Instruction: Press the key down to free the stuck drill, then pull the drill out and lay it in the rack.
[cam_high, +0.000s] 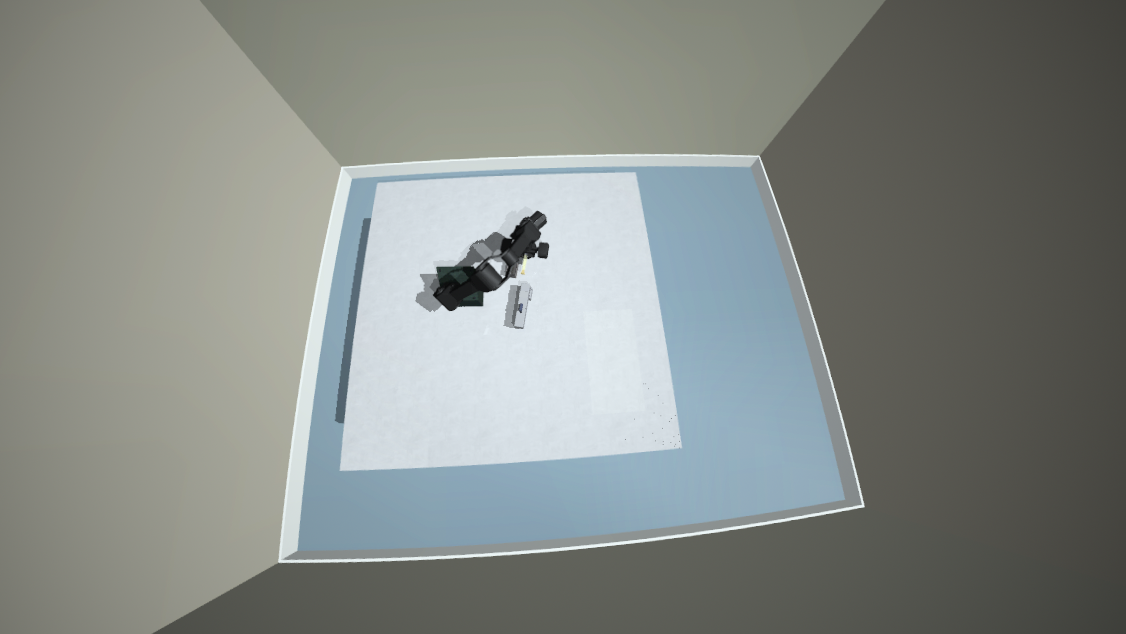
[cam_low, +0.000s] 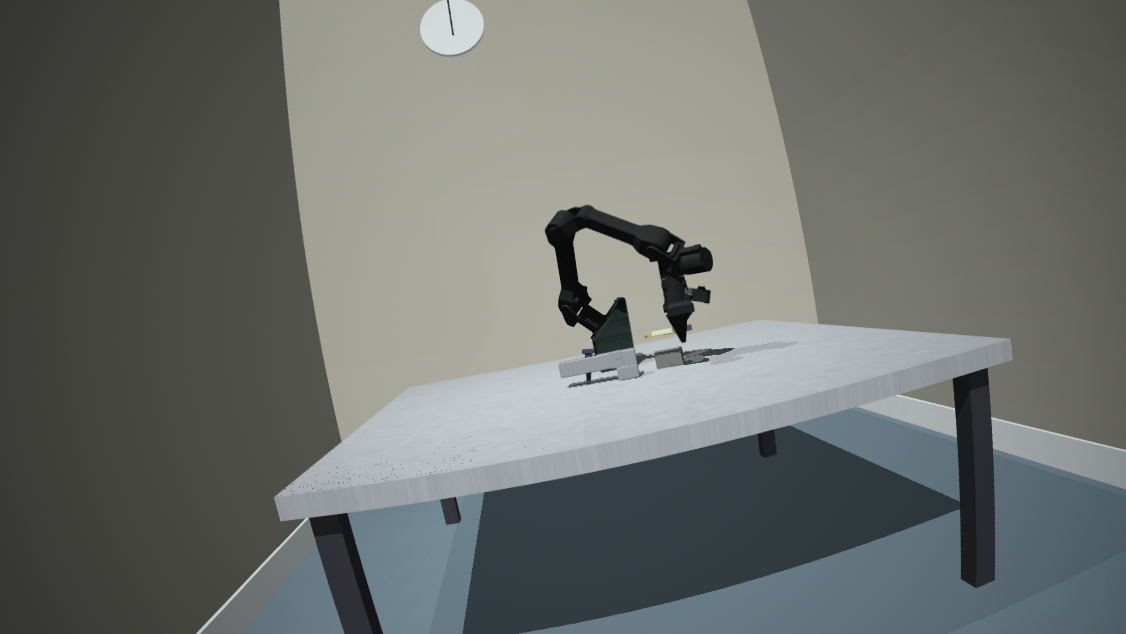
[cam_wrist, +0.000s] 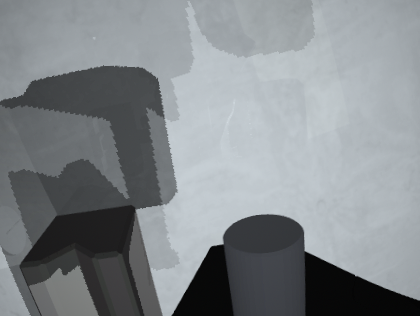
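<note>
My gripper tip is 4 cm to the left of the drill and 3 cm below it. The rest, counted from my gripper tip: grey rack: 6 cm behind, 3 cm to the right, 4 cm below; dark blue key: 1 cm behind, 23 cm to the right, 1 cm below; long grey fixture: 1 cm behind, 20 cm to the right, 2 cm below.
</note>
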